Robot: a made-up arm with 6 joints. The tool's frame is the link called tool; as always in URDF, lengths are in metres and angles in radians.
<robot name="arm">
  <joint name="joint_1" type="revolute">
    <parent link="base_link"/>
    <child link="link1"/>
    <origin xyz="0 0 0.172" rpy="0 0 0"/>
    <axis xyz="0 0 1"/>
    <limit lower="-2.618" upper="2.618"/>
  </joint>
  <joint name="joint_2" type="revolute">
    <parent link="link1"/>
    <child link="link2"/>
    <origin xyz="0 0 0" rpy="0 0 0"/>
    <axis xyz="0.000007 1 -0.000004"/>
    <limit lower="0" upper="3.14"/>
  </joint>
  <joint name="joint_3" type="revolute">
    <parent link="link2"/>
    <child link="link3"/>
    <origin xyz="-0.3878 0 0.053" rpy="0 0 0"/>
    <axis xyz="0.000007 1 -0.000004"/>
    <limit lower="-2.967" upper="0"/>
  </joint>
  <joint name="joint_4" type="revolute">
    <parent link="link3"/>
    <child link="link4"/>
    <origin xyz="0.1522 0 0.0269" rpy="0 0 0"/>
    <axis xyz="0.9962 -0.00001 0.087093"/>
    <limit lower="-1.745" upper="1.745"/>
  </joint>
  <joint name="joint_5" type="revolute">
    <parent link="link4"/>
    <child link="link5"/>
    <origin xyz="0 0 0" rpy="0 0 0"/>
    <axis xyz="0.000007 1 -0.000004"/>
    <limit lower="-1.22" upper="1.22"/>
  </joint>
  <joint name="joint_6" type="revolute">
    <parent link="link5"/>
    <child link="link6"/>
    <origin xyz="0.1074 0 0.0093" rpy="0 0 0"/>
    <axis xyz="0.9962 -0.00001 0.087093"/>
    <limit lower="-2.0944" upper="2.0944"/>
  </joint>
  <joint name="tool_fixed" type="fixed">
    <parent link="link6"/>
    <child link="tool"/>
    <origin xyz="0 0 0" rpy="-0.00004 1.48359 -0.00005"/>
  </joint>
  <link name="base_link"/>
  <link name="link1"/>
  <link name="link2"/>
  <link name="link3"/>
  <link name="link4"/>
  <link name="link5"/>
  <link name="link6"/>
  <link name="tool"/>
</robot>
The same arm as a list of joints. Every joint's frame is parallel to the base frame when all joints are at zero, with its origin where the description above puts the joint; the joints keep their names.
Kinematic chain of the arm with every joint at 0, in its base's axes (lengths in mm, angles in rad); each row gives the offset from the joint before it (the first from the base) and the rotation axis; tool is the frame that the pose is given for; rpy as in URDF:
joint_1: xyz 0.0 0.0 172.0 axis +z
joint_2: xyz 0.0 0.0 0.0 axis +y
joint_3: xyz -387.8 0.0 53.0 axis +y
joint_4: xyz 152.2 0.0 26.9 axis 0.9962 0 0.0871
joint_5: xyz 0.0 0.0 0.0 axis +y
joint_6: xyz 107.4 0.0 9.3 axis 0.9962 0 0.0871
tool: xyz 0.0 0.0 0.0 rpy 0.0000 1.4836 -0.0001
Joint limits (rad, base to tool): -2.6180..2.6180 0.0000..3.1400 -2.9670..0.0000 -1.7450..1.7450 -1.2200..1.2200 -2.0944..2.0944

